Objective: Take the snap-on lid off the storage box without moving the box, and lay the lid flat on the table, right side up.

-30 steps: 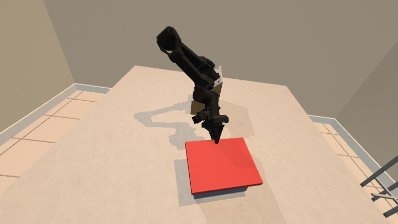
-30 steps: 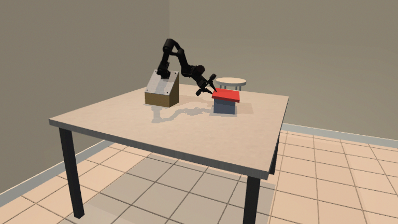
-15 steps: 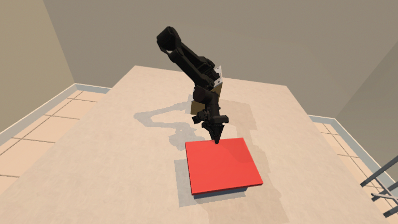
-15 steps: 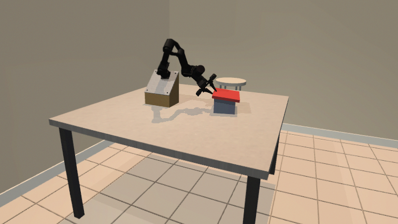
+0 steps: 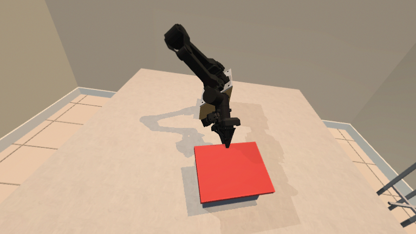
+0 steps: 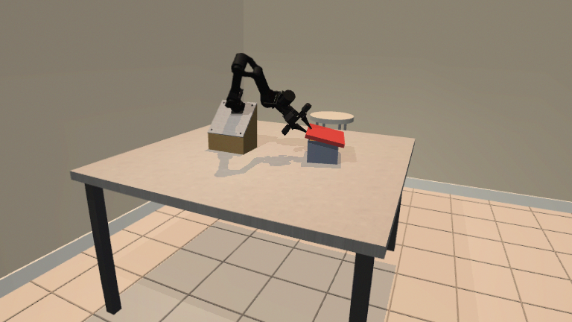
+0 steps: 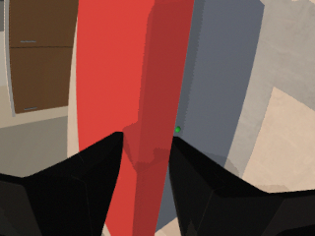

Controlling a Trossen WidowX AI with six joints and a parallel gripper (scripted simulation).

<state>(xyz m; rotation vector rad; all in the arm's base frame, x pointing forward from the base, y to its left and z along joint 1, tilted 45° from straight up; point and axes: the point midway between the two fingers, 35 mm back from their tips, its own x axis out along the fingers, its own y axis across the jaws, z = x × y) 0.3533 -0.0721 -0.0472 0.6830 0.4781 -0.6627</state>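
Right now the red lid is 8 cm ahead of my gripper tip, 1 cm to the left of it and 1 cm below it. From my gripper tip the other things lie so: storage box (7 cm below, 7 cm ahead, 1 cm to the left).
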